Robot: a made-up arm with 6 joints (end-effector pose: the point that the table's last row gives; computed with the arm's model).
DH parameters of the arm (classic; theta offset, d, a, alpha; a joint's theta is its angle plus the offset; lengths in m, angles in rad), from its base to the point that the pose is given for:
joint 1: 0 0.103 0 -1.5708
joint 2: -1.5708 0 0.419 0
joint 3: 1.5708 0.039 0 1.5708
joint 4: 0 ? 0 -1.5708
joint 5: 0 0 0 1.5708
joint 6: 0 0.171 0 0
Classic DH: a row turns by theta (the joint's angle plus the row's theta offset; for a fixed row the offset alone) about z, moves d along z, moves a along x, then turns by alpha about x.
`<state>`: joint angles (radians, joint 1 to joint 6).
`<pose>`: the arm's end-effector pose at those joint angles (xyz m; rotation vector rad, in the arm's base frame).
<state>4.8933 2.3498 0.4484 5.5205 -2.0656 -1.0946</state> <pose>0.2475 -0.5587 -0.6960 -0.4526 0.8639 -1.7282</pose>
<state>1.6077 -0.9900 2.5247 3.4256 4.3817 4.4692</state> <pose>-0.0937 0.2521 0.1994 0.4652 -2.7701 0.3733</pose>
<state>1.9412 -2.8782 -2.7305 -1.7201 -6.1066 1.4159</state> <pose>-0.1543 0.3716 0.3451 -0.5648 0.4776 1.5117</pose>
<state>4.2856 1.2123 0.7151 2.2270 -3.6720 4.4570</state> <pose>-0.2694 -0.8522 0.1220 -0.5620 0.7527 -0.0315</pose>
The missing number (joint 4, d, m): 0.656
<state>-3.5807 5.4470 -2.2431 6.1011 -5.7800 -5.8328</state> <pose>0.3899 -0.2097 -0.4153 -2.7940 1.0270 -0.8608</pose>
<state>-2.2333 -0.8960 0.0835 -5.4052 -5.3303 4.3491</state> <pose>0.6161 0.5520 0.9486 0.8773 -0.3110 2.5587</pose>
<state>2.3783 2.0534 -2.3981 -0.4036 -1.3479 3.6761</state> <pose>-0.0667 -0.0808 0.5097 1.1936 1.2077 -0.5707</pose>
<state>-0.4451 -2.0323 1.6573 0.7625 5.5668 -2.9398</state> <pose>-0.6829 0.2830 0.6171 1.2866 -0.2514 -2.2449</pose>
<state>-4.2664 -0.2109 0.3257 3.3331 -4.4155 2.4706</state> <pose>0.0696 -0.1638 1.1331 1.8743 -0.2312 1.0753</pose>
